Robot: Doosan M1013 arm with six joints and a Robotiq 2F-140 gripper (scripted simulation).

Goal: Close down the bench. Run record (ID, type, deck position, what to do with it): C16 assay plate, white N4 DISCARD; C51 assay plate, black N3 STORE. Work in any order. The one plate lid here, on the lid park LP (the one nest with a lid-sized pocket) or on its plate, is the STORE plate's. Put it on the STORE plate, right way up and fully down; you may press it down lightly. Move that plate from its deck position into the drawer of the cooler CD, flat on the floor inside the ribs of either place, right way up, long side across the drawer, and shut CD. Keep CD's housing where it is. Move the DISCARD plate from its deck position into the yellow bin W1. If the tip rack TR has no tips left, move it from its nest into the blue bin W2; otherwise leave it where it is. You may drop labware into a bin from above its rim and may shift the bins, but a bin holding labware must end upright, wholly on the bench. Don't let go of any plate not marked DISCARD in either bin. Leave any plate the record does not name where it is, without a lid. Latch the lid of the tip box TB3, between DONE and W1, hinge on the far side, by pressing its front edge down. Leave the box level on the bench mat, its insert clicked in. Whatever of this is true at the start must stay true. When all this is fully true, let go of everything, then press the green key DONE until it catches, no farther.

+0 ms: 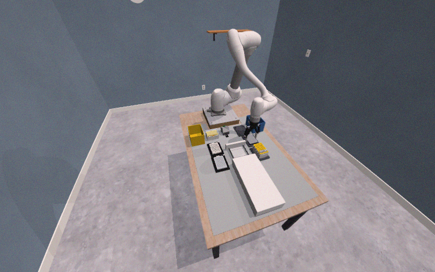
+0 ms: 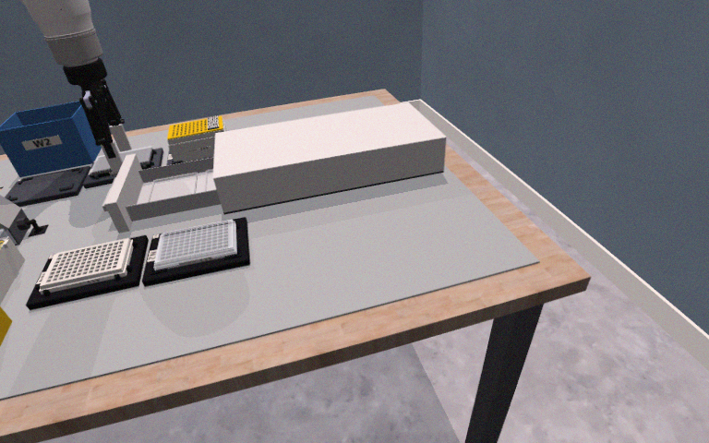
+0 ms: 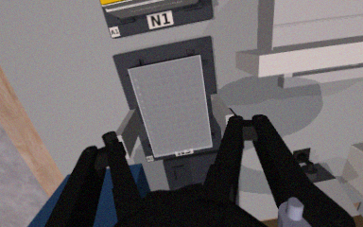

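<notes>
My gripper is now 2 cm above the grey plate lid. From my hand the other things lie so: blue bin W2: 20 cm behind, 11 cm to the left, 1 cm below; then black plate: 3 cm below; then yellow tip rack TR: 17 cm ahead, 1 cm to the left, 1 cm above.
</notes>
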